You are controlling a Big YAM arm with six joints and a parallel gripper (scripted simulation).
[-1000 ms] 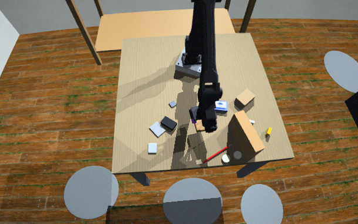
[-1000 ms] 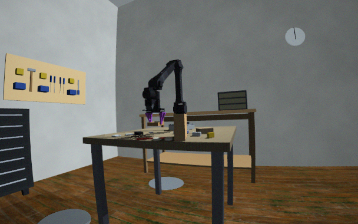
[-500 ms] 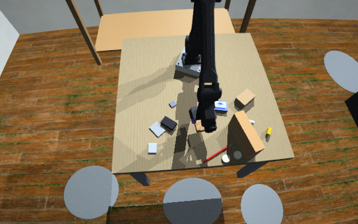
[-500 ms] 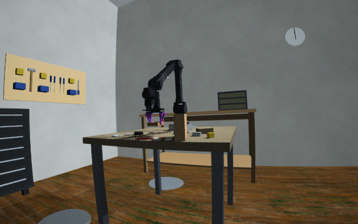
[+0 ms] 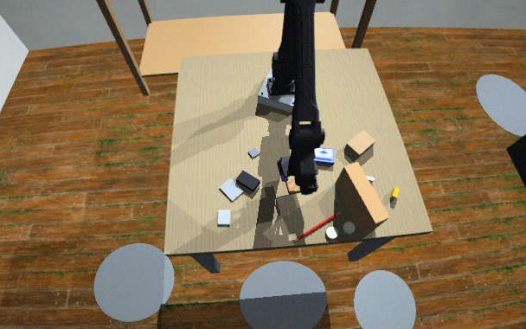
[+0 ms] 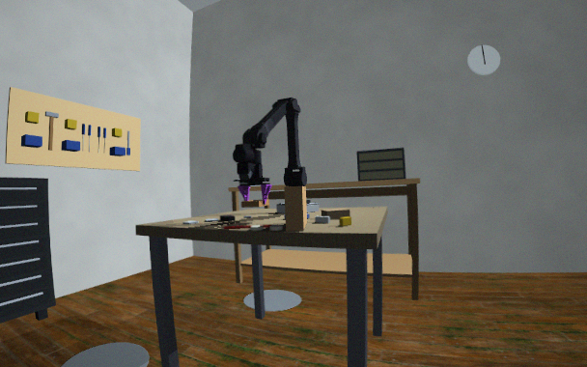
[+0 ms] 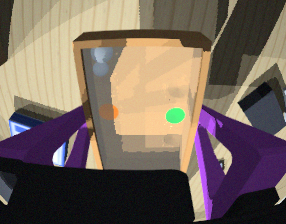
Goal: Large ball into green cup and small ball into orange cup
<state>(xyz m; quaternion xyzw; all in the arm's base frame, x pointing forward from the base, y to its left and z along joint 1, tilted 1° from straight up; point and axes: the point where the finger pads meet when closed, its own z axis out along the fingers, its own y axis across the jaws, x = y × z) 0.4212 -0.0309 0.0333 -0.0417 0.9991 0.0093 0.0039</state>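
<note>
My hand is 10 mm above the wooden puzzle. The rest, counted from my hand: tall wooden block 100 mm ahead, 200 mm to the left, 10 mm below; yellow block 80 mm ahead, 350 mm to the left, 60 mm below; black box 40 mm behind, 160 mm to the right, 70 mm below.
</note>
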